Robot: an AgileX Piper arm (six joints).
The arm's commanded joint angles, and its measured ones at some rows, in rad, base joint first. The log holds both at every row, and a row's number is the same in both.
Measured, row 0: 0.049, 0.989, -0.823, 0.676, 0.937, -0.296
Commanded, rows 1 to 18: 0.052, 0.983, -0.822, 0.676, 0.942, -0.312; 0.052, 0.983, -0.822, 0.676, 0.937, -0.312; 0.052, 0.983, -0.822, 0.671, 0.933, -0.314; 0.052, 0.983, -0.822, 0.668, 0.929, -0.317; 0.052, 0.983, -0.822, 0.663, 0.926, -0.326; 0.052, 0.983, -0.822, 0.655, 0.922, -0.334; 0.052, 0.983, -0.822, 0.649, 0.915, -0.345; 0.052, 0.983, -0.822, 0.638, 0.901, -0.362; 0.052, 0.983, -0.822, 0.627, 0.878, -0.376; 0.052, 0.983, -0.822, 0.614, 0.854, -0.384; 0.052, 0.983, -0.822, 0.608, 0.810, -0.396; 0.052, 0.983, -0.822, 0.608, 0.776, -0.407; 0.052, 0.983, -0.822, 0.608, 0.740, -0.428; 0.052, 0.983, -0.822, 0.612, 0.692, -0.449; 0.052, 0.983, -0.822, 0.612, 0.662, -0.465; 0.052, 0.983, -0.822, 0.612, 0.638, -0.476; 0.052, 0.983, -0.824, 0.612, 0.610, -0.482; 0.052, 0.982, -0.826, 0.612, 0.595, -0.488
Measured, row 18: 0.049, 0.989, -0.823, 0.618, 0.696, -0.442
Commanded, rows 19 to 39: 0.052, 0.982, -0.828, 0.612, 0.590, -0.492; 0.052, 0.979, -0.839, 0.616, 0.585, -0.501; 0.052, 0.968, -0.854, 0.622, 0.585, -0.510; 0.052, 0.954, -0.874, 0.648, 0.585, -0.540; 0.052, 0.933, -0.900, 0.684, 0.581, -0.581; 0.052, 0.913, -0.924, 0.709, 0.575, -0.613; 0.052, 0.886, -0.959, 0.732, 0.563, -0.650; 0.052, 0.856, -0.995, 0.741, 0.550, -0.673; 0.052, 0.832, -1.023, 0.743, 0.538, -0.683; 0.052, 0.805, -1.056, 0.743, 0.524, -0.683; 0.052, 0.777, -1.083, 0.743, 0.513, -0.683; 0.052, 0.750, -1.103, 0.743, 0.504, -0.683; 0.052, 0.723, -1.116, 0.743, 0.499, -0.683; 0.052, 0.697, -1.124, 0.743, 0.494, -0.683; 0.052, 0.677, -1.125, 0.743, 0.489, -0.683; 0.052, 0.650, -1.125, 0.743, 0.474, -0.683; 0.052, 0.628, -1.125, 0.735, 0.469, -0.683; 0.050, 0.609, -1.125, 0.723, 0.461, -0.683; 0.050, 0.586, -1.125, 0.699, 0.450, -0.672; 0.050, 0.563, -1.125, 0.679, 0.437, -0.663; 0.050, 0.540, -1.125, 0.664, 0.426, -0.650
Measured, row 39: 0.049, 0.613, -1.122, 0.723, 0.469, -0.674
